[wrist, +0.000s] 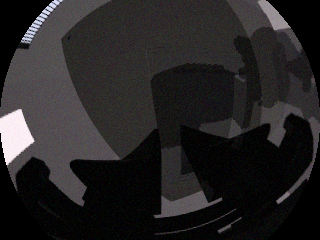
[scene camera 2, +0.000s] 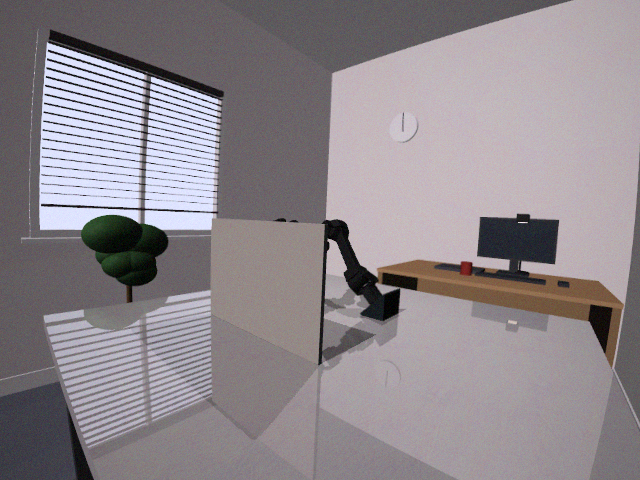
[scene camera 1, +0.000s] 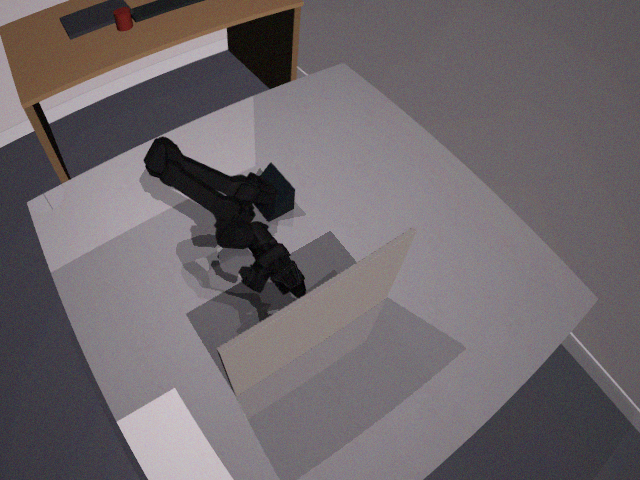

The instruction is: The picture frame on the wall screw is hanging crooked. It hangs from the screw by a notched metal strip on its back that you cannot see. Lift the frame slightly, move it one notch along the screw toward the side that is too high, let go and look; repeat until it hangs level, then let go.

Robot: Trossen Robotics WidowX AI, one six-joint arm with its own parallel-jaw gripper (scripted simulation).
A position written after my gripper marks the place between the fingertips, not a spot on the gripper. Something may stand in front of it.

My gripper [scene camera 1: 306, 301] holds a picture frame. Also in view: a beige wall panel [scene camera 2: 268, 278].
My gripper shows as well in the wrist view [wrist: 168, 130].
